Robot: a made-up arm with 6 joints. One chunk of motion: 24 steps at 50 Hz.
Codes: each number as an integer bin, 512 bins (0 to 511) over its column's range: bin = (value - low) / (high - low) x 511, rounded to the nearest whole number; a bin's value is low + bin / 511 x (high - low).
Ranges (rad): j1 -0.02..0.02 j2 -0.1..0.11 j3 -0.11..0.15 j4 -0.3..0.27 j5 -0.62..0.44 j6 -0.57..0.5
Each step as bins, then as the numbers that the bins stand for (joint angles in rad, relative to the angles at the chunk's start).
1 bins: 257 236 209 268 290 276
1 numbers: 0.0001 -0.0030 -0.0037 -0.0011 -0.0184 0.0079
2 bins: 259 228 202 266 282 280
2 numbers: 0.0003 -0.0063 -0.0072 -0.0033 -0.0350 0.0163
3 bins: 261 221 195 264 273 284
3 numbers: 0.0004 -0.0092 -0.0108 -0.0055 -0.0537 0.0247
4 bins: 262 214 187 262 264 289
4 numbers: 0.0005 -0.0121 -0.0149 -0.0077 -0.0724 0.0351
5 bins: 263 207 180 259 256 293
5 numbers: 0.0006 -0.0149 -0.0184 -0.0111 -0.0890 0.0435
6 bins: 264 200 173 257 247 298
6 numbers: 0.0007 -0.0178 -0.0220 -0.0133 -0.1076 0.0540
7 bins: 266 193 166 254 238 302
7 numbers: 0.0008 -0.0207 -0.0255 -0.0167 -0.1263 0.0624
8 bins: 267 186 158 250 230 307
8 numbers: 0.0009 -0.0236 -0.0296 -0.0211 -0.1429 0.0728
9 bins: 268 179 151 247 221 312
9 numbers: 0.0010 -0.0264 -0.0332 -0.0245 -0.1616 0.0833
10 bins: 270 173 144 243 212 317
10 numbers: 0.0011 -0.0289 -0.0367 -0.0289 -0.1802 0.0938
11 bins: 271 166 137 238 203 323
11 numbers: 0.0012 -0.0318 -0.0403 -0.0345 -0.1989 0.1063
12 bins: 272 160 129 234 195 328
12 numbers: 0.0013 -0.0342 -0.0444 -0.0390 -0.2155 0.1168
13 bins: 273 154 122 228 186 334
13 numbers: 0.0014 -0.0367 -0.0479 -0.0457 -0.2342 0.1294
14 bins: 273 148 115 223 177 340
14 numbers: 0.0014 -0.0392 -0.0515 -0.0513 -0.2528 0.1419
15 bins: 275 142 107 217 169 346
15 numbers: 0.0015 -0.0416 -0.0556 -0.0579 -0.2694 0.1545
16 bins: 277 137 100 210 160 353
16 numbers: 0.0017 -0.0437 -0.0591 -0.0658 -0.2881 0.1692
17 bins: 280 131 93 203 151 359
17 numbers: 0.0019 -0.0462 -0.0627 -0.0736 -0.3068 0.1817
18 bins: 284 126 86 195 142 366
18 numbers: 0.0022 -0.0482 -0.0662 -0.0825 -0.3254 0.1964
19 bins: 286 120 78 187 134 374
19 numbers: 0.0024 -0.0507 -0.0703 -0.0914 -0.3420 0.2131
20 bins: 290 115 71 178 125 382
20 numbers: 0.0027 -0.0527 -0.0739 -0.1014 -0.3607 0.2299
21 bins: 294 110 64 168 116 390
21 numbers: 0.0030 -0.0548 -0.0774 -0.1126 -0.3794 0.2466
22 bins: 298 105 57 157 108 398
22 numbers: 0.0033 -0.0568 -0.0810 -0.1249 -0.3960 0.2634
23 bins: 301 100 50 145 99 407
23 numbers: 0.0036 -0.0589 -0.0846 -0.1383 -0.4146 0.2822
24 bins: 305 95 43 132 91 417
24 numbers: 0.0039 -0.0610 -0.0881 -0.1528 -0.4312 0.3032
